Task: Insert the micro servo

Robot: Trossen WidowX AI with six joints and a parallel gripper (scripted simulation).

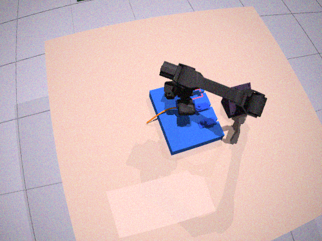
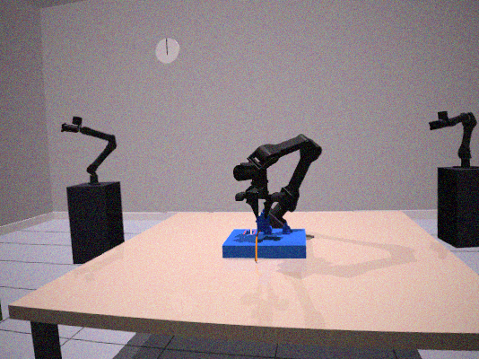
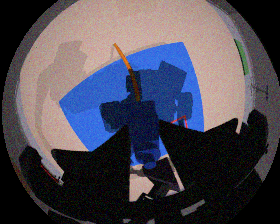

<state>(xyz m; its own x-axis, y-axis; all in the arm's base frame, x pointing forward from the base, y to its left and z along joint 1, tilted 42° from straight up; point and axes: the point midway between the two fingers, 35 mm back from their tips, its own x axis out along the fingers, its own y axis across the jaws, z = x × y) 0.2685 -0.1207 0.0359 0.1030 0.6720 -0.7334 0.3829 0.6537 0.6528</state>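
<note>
The blue deck is 2 cm ahead of my gripper tip, 1 cm to the left of it and 10 cm below it.
</note>
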